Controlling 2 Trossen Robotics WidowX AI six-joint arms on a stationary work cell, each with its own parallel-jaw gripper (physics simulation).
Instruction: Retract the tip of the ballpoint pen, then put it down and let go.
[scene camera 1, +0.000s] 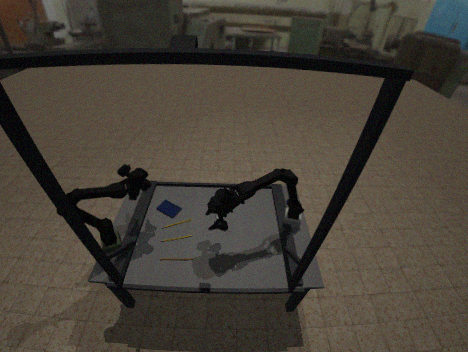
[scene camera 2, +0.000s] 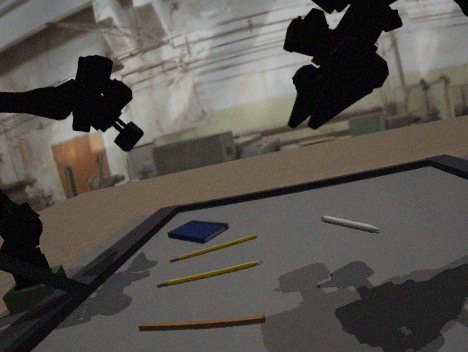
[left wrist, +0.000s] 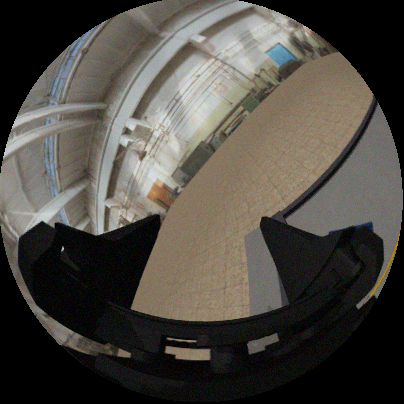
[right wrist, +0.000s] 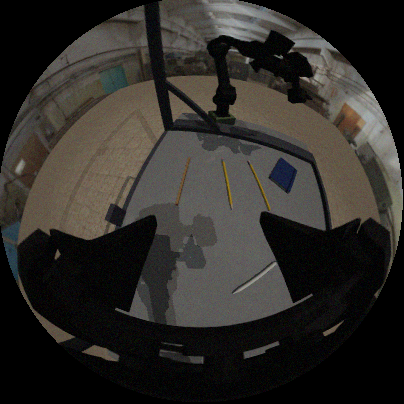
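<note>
The white ballpoint pen lies on the grey table top, its tapered end toward the right in scene camera 2. Its writing point is too small to make out. The pen does not show in scene camera 1. My right gripper is open and empty, high above the table. In the right wrist view one finger borders the pen's upper end. My left gripper is open and empty, raised near the table's left edge.
A blue notebook, two yellow pencils and a thin orange-brown stick lie in the left part of the table in scene camera 1. A dark frame stands around the table.
</note>
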